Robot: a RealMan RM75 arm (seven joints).
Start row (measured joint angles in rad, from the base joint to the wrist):
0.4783, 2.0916, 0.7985, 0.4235, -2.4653, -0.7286, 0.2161
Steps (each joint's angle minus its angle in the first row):
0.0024, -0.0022, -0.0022, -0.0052, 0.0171, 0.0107, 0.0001
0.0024, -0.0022, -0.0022, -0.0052, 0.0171, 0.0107, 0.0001
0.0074, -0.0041, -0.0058, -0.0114, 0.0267, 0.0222, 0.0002
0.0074, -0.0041, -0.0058, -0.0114, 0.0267, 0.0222, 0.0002
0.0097, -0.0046, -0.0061, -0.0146, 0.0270, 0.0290, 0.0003
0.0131, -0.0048, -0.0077, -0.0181, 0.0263, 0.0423, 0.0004
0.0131, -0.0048, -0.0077, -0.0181, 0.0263, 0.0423, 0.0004
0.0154, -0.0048, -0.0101, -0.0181, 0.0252, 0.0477, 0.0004
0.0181, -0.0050, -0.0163, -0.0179, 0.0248, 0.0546, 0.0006
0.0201, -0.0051, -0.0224, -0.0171, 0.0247, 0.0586, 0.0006
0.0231, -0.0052, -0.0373, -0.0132, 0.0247, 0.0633, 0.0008
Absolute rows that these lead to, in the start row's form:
0.4807, 2.0894, 0.7963, 0.4183, -2.4482, -0.7179, 0.2162
0.4807, 2.0894, 0.7963, 0.4183, -2.4482, -0.7179, 0.2162
0.4857, 2.0875, 0.7927, 0.4121, -2.4386, -0.7064, 0.2163
0.4857, 2.0875, 0.7927, 0.4121, -2.4386, -0.7064, 0.2163
0.4880, 2.0870, 0.7924, 0.4089, -2.4383, -0.6996, 0.2164
0.4914, 2.0868, 0.7908, 0.4054, -2.4390, -0.6863, 0.2165
0.4914, 2.0868, 0.7908, 0.4054, -2.4390, -0.6863, 0.2165
0.4937, 2.0868, 0.7884, 0.4054, -2.4401, -0.6809, 0.2165
0.4964, 2.0866, 0.7822, 0.4056, -2.4405, -0.6740, 0.2167
0.4984, 2.0865, 0.7761, 0.4064, -2.4406, -0.6700, 0.2167
0.5014, 2.0864, 0.7612, 0.4103, -2.4406, -0.6653, 0.2169

